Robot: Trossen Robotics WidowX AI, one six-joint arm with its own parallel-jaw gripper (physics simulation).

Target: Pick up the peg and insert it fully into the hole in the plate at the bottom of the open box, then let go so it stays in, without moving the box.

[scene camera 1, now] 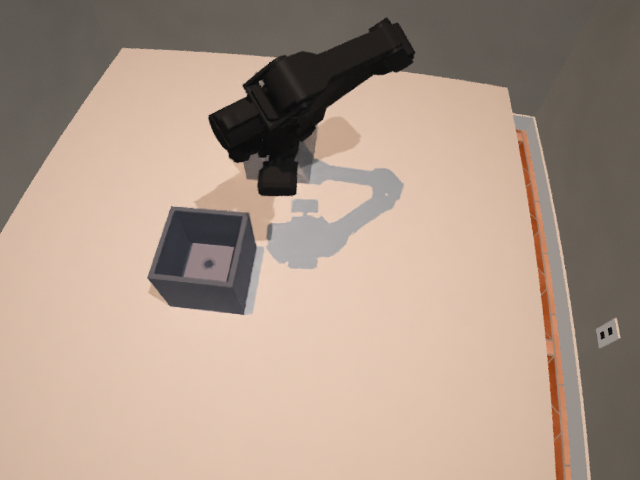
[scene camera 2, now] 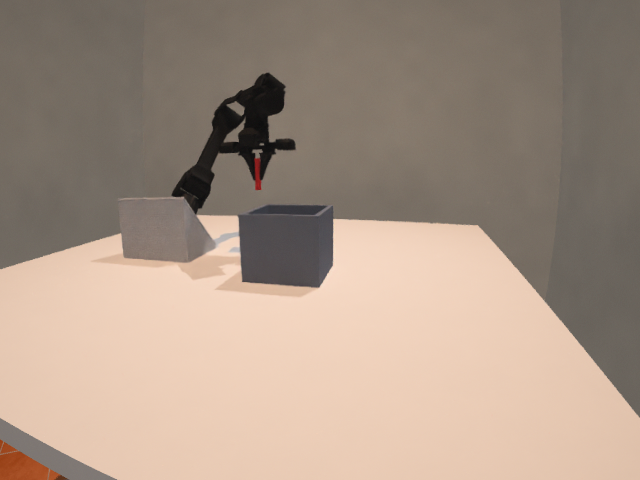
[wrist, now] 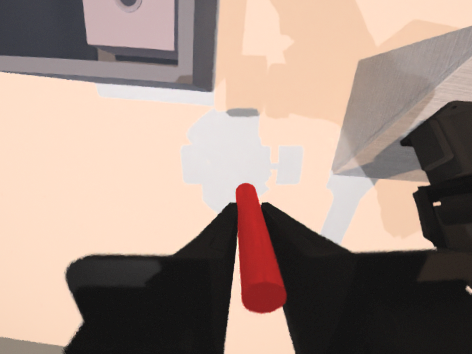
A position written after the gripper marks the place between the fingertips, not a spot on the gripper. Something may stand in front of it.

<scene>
In view: the gripper (scene camera 1: pixel 283 180), a dark box (scene camera 1: pixel 184 226) and a red peg (wrist: pixel 262 290).
The dark box shows as well in scene camera 2 (scene camera 2: pixel 292 245) and in the wrist view (wrist: pixel 55 46). The gripper is seen too in scene camera 2 (scene camera 2: pixel 258 180) and in the wrist view (wrist: pixel 248 209). Scene camera 1 does not show the red peg, which is hidden by the gripper.
</scene>
